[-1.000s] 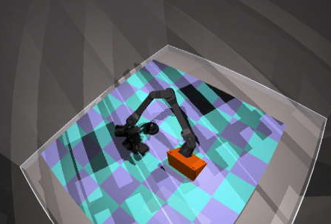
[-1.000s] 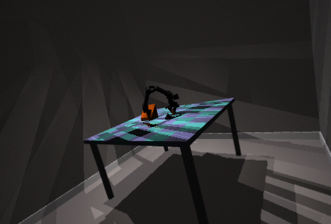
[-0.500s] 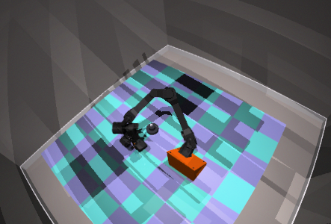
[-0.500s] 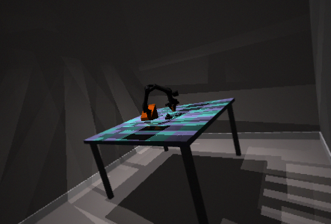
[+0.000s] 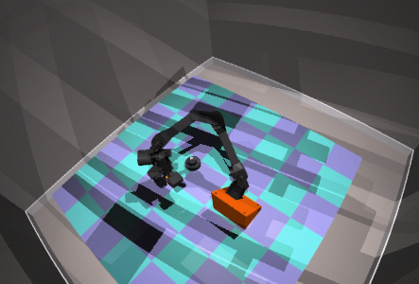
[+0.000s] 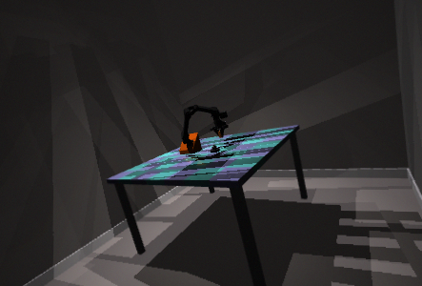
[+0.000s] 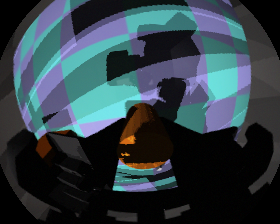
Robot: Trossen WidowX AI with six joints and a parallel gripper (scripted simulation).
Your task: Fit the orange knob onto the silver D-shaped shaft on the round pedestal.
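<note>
My gripper tip is 4 cm short of the dark round pedestal, 17 cm to the left of it and 6 cm above it. From my gripper tip the other things lie so: orange knob (3 cm above).
</note>
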